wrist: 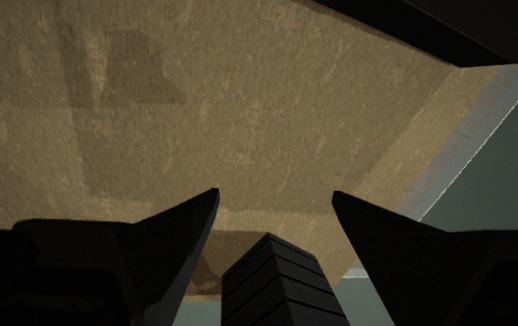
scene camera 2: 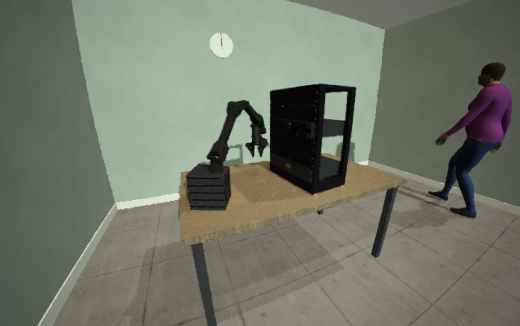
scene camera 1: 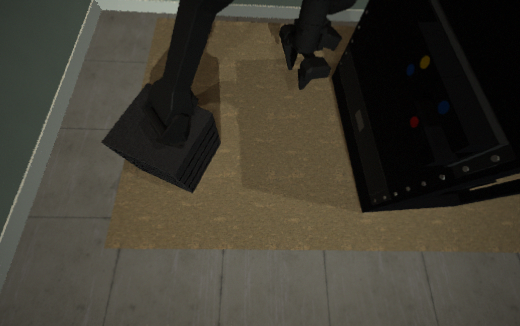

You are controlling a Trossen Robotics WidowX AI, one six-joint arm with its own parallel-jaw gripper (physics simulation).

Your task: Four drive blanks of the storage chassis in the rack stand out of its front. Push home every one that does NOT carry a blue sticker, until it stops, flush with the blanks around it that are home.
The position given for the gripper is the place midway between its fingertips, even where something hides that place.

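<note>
Black rack (scene camera 1: 377, 77), (scene camera 2: 298, 160) visible. Gripper (scene camera 1: 295, 79), (wrist: 275, 195) also visible.
</note>
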